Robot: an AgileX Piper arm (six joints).
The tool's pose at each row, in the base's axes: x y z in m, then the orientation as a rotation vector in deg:
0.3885, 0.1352, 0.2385, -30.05, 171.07, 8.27
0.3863, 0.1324, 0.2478, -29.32, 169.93, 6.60
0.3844, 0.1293, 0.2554, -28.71, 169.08, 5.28
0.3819, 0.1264, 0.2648, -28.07, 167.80, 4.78
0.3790, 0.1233, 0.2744, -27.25, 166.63, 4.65
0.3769, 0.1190, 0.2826, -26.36, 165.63, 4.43
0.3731, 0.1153, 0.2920, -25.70, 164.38, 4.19
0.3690, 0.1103, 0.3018, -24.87, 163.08, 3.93
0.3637, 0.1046, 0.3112, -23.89, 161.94, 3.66
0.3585, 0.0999, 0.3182, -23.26, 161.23, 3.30
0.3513, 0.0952, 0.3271, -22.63, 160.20, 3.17
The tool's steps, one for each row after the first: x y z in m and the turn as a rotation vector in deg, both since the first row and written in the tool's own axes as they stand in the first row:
0.0019, -0.0012, -0.0097, 1.30, -1.12, 0.23
0.0038, -0.0028, -0.0177, 2.33, -1.96, 0.44
0.0059, -0.0040, -0.0276, 2.88, -3.27, 0.63
0.0085, -0.0052, -0.0377, 3.19, -4.55, 0.98
0.0109, -0.0079, -0.0465, 3.54, -5.66, 1.41
0.0146, -0.0093, -0.0565, 3.93, -6.97, 1.64
0.0189, -0.0119, -0.0672, 4.35, -8.36, 1.99
0.0246, -0.0147, -0.0776, 4.76, -9.61, 2.47
0.0302, -0.0167, -0.0855, 5.15, -10.37, 2.78
0.0374, -0.0180, -0.0955, 5.43, -11.47, 3.05

